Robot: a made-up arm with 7 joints. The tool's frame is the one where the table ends.
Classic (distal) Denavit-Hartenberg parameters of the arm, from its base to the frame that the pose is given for. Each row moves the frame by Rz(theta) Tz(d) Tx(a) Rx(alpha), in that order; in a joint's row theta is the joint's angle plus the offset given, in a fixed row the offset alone. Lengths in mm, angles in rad.
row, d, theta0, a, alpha
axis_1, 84.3, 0, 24.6, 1.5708
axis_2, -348.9, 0, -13.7, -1.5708
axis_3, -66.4, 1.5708, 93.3, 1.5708
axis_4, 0, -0.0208, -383.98, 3.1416
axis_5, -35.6, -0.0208, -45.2, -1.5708
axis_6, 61.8, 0, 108, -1.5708
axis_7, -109, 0, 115.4, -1.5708
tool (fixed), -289.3, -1.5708, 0, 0
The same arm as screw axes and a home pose.
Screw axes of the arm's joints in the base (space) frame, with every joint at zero. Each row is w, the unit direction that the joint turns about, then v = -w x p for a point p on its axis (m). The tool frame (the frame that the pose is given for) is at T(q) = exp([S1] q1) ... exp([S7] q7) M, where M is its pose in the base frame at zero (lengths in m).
S1 = (0, 0, 1, 0.0000, 0.0000, 0.0000)
S2 = (0, -1, 0, 0.0843, 0.0000, -0.0246)
S3 = (0, 0, 1, 0.3489, -0.0109, 0.0000)
S4 = (1, 0, 0, 0.0000, 0.0179, -0.4422)
S5 = (-1, 0, 0, 0.0000, -0.0259, 0.0583)
S6 = (0, 0, -1, -0.0131, 0.0465, 0.0000)
S7 = (1, 0, 0, 0.0000, -0.0359, -0.1211)
M =
1 0 0 -0.0625
0 1 0 0.2365
0 0 1 -0.3252
0 0 0 1

